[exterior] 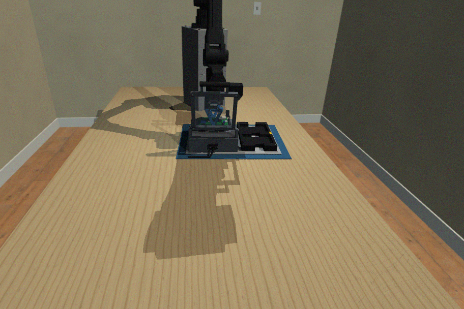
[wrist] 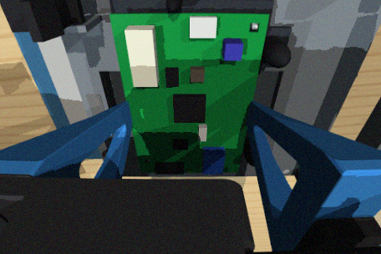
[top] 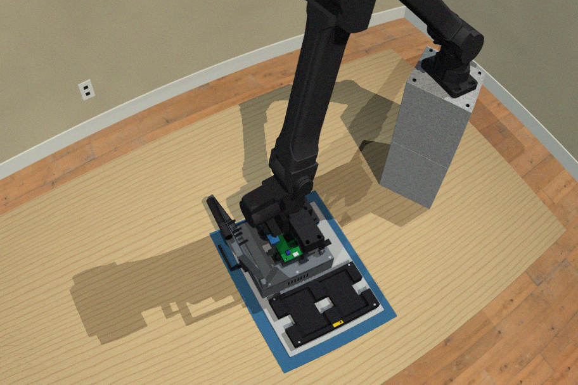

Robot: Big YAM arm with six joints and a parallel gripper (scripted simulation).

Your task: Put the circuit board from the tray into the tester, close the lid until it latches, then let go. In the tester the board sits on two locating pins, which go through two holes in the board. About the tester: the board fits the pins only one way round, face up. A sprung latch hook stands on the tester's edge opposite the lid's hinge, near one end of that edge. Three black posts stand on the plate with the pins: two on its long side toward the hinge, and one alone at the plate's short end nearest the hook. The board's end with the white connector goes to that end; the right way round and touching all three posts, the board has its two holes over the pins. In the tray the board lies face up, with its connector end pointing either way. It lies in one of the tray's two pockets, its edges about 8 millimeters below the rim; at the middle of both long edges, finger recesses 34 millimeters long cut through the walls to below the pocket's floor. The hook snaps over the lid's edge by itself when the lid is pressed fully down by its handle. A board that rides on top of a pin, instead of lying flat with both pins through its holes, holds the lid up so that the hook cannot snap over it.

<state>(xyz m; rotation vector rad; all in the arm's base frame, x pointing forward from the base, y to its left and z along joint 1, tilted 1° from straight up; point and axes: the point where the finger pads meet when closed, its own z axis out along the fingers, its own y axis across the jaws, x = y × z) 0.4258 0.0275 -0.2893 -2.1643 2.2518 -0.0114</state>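
Now: hand right at the green circuit board. The rest, counted from my hand: grey tester: 30 mm to the left, 30 mm ahead, 30 mm above; then black latch hook: 60 mm to the left, 60 mm behind; then lid: 130 mm ahead, 100 mm above, 10 mm to the right.
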